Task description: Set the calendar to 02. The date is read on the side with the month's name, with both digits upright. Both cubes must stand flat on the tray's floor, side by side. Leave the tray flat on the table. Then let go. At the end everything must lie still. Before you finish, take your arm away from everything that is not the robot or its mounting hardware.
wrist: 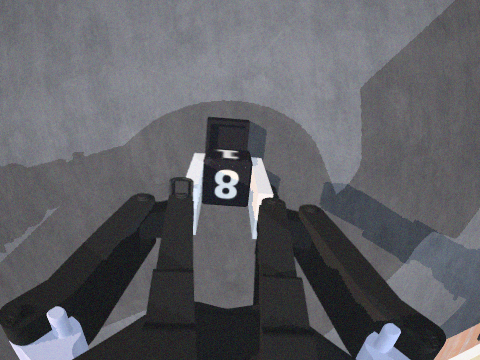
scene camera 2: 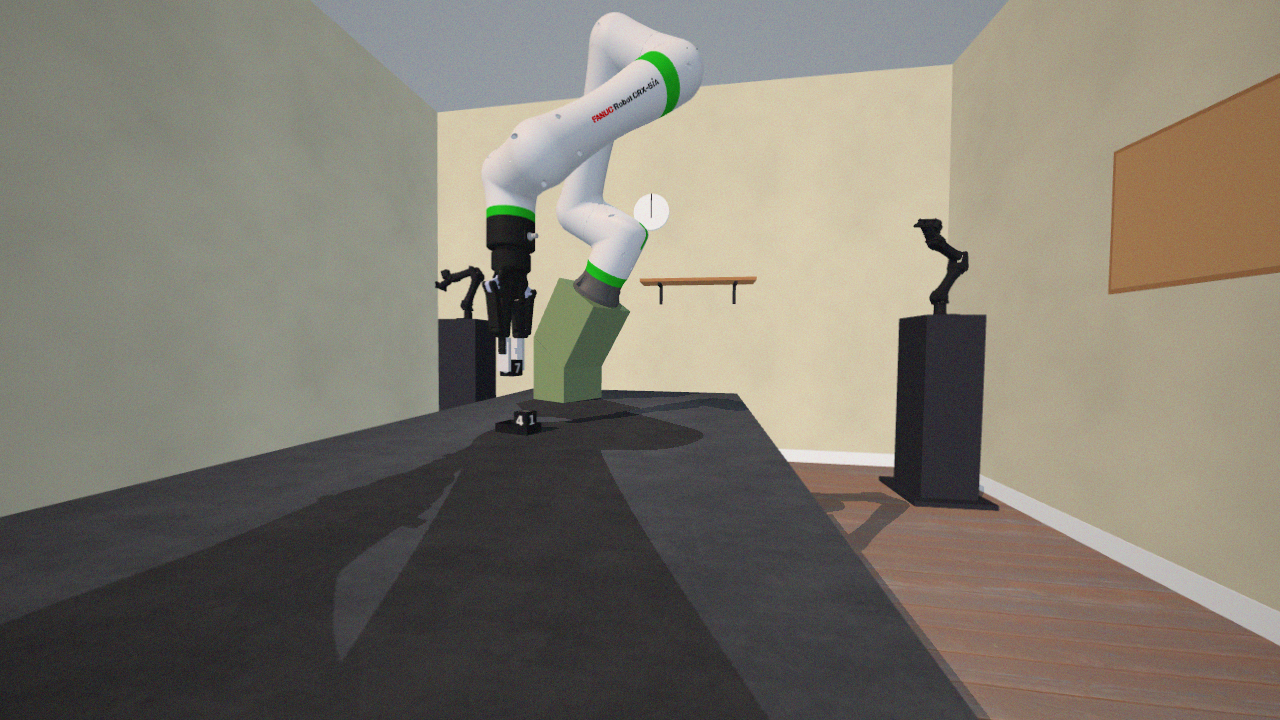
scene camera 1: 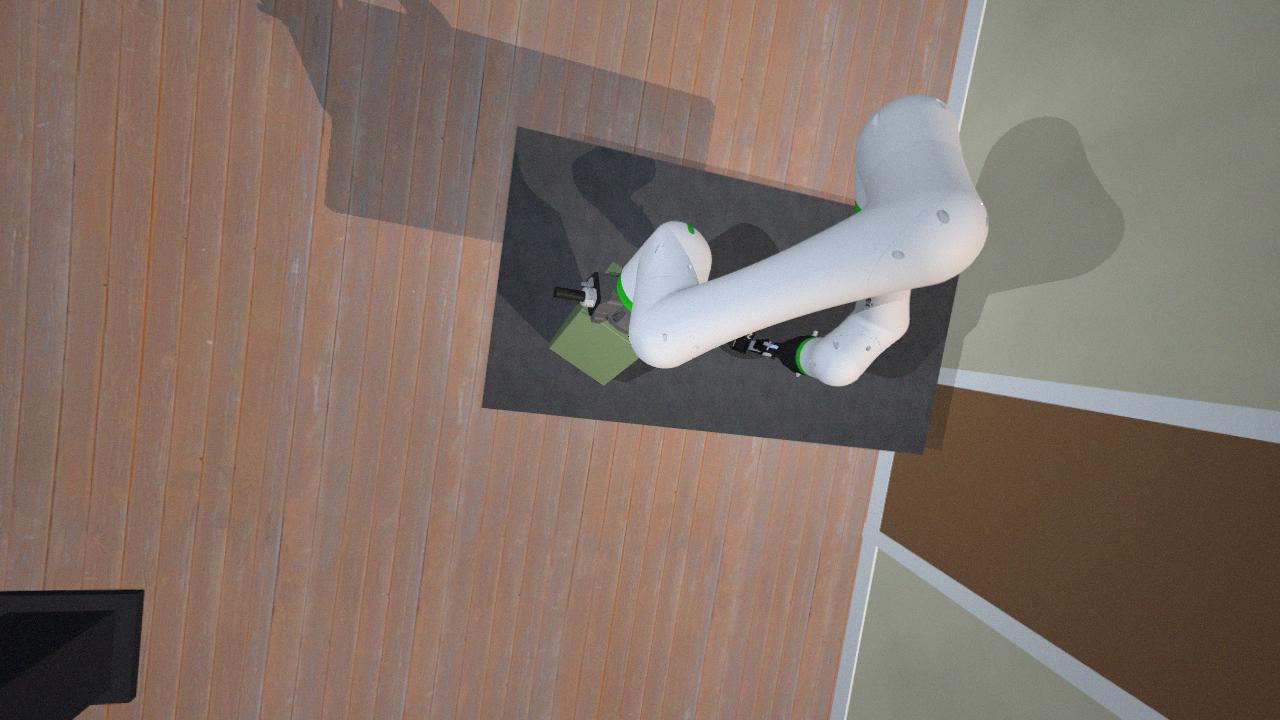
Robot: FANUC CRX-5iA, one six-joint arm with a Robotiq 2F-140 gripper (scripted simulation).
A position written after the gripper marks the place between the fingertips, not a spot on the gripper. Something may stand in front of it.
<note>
In view: the gripper (scene camera 2: 511, 370) and a black tray (wrist: 227, 133).
The gripper is seen too in the wrist view (wrist: 226, 173).
</note>
